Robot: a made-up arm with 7 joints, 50 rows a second.
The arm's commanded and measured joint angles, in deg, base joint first. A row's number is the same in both.
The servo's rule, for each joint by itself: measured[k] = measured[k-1] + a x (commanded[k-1-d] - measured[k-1]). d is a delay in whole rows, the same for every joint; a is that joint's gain. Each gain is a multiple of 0.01, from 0.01 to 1. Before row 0 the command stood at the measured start. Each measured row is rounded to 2 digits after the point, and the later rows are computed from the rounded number. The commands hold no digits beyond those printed.
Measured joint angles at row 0: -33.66 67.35 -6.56 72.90 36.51 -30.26 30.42
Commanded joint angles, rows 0 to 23: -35.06 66.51 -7.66 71.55 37.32 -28.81 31.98; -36.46 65.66 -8.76 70.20 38.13 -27.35 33.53; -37.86 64.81 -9.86 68.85 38.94 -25.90 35.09; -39.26 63.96 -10.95 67.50 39.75 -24.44 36.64; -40.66 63.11 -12.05 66.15 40.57 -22.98 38.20; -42.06 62.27 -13.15 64.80 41.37 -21.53 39.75; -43.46 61.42 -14.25 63.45 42.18 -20.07 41.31; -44.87 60.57 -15.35 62.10 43.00 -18.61 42.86; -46.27 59.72 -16.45 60.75 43.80 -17.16 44.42; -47.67 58.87 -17.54 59.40 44.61 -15.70 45.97; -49.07 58.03 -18.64 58.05 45.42 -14.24 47.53; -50.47 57.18 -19.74 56.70 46.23 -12.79 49.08; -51.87 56.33 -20.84 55.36 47.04 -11.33 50.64; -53.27 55.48 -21.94 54.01 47.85 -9.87 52.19; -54.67 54.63 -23.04 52.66 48.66 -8.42 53.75; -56.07 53.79 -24.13 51.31 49.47 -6.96 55.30; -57.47 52.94 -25.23 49.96 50.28 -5.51 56.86; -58.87 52.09 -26.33 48.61 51.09 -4.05 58.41; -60.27 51.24 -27.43 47.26 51.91 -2.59 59.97; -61.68 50.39 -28.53 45.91 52.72 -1.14 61.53; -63.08 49.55 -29.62 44.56 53.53 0.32 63.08; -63.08 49.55 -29.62 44.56 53.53 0.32 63.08; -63.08 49.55 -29.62 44.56 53.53 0.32 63.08; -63.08 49.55 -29.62 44.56 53.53 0.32 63.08
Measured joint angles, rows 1 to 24: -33.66 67.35 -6.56 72.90 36.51 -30.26 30.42; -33.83 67.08 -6.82 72.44 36.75 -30.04 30.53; -34.15 66.63 -7.29 71.68 37.16 -29.64 30.74; -34.60 66.05 -7.91 70.72 37.69 -29.08 31.04; -35.16 65.38 -8.64 69.63 38.31 -28.38 31.43; -35.82 64.65 -9.46 68.45 38.99 -27.57 31.90; -36.57 63.89 -10.35 67.21 39.70 -26.66 32.45; -37.40 63.10 -11.29 65.93 40.44 -25.67 33.07; -38.30 62.29 -12.26 64.63 41.21 -24.61 33.76; -39.26 61.47 -13.27 63.31 41.99 -23.49 34.51; -40.27 60.64 -14.29 61.98 42.78 -22.32 35.31; -41.33 59.80 -15.33 60.64 43.57 -21.11 36.17; -42.43 58.96 -16.39 59.30 44.37 -19.86 37.07; -43.56 58.12 -17.46 57.96 45.17 -18.58 38.02; -44.73 57.28 -18.54 56.62 45.97 -17.27 39.01; -45.92 56.43 -19.62 55.27 46.78 -15.94 40.04; -47.14 55.59 -20.70 53.92 47.59 -14.59 41.11; -48.38 54.74 -21.79 52.57 48.40 -13.23 42.21; -49.64 53.89 -22.88 51.22 49.21 -11.85 43.34; -50.92 53.04 -23.97 49.87 50.02 -10.46 44.50; -52.21 52.19 -25.06 48.52 50.83 -9.06 45.69; -53.51 51.35 -26.15 47.17 51.64 -7.65 46.91; -54.66 50.77 -26.98 46.28 52.21 -6.45 48.04; -55.67 50.38 -27.61 45.70 52.61 -5.43 49.09
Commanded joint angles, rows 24 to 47: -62.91 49.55 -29.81 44.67 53.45 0.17 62.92; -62.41 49.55 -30.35 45.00 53.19 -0.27 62.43; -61.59 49.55 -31.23 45.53 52.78 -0.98 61.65; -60.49 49.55 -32.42 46.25 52.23 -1.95 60.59; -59.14 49.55 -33.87 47.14 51.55 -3.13 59.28; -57.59 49.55 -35.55 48.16 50.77 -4.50 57.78; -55.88 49.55 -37.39 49.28 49.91 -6.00 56.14; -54.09 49.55 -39.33 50.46 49.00 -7.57 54.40; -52.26 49.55 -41.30 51.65 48.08 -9.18 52.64; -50.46 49.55 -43.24 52.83 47.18 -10.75 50.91; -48.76 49.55 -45.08 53.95 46.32 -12.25 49.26; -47.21 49.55 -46.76 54.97 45.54 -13.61 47.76; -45.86 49.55 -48.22 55.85 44.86 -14.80 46.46; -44.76 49.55 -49.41 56.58 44.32 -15.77 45.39; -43.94 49.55 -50.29 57.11 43.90 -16.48 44.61; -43.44 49.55 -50.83 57.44 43.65 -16.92 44.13; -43.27 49.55 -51.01 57.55 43.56 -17.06 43.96; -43.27 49.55 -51.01 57.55 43.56 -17.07 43.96; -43.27 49.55 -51.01 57.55 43.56 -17.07 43.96; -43.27 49.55 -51.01 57.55 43.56 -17.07 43.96; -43.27 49.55 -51.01 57.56 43.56 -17.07 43.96; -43.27 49.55 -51.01 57.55 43.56 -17.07 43.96; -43.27 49.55 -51.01 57.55 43.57 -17.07 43.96; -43.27 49.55 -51.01 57.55 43.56 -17.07 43.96
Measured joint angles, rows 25 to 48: -56.56 50.11 -28.09 45.31 52.89 -4.57 50.07; -57.32 49.93 -28.50 45.09 53.06 -3.86 50.97; -57.93 49.81 -28.94 45.06 53.10 -3.32 51.77; -58.37 49.73 -29.49 45.22 53.00 -2.97 52.46; -58.62 49.67 -30.19 45.57 52.77 -2.82 53.03; -58.68 49.63 -31.07 46.10 52.40 -2.87 53.47; -58.55 49.60 -32.15 46.80 51.91 -3.11 53.77; -58.23 49.58 -33.41 47.64 51.31 -3.54 53.94; -57.73 49.57 -34.83 48.60 50.62 -4.14 53.97; -57.07 49.56 -36.38 49.64 49.86 -4.90 53.88; -56.28 49.56 -38.03 50.72 49.06 -5.78 53.67; -55.38 49.56 -39.72 51.82 48.24 -6.75 53.36; -54.40 49.56 -41.41 52.89 47.43 -7.78 52.97; -53.38 49.56 -43.04 53.90 46.66 -8.83 52.51; -52.35 49.56 -44.57 54.81 45.96 -9.87 52.01; -51.34 49.56 -45.94 55.59 45.34 -10.86 51.49; -50.39 49.56 -47.11 56.22 44.83 -11.77 50.97; -49.54 49.56 -48.05 56.67 44.45 -12.56 50.48; -48.79 49.56 -48.76 56.97 44.18 -13.24 50.02; -48.13 49.56 -49.30 57.17 43.99 -13.81 49.60; -47.55 49.56 -49.71 57.30 43.86 -14.30 49.21; -47.04 49.56 -50.02 57.39 43.77 -14.72 48.84; -46.59 49.56 -50.26 57.44 43.71 -15.07 48.50; -46.19 49.56 -50.44 57.48 43.67 -15.37 48.18
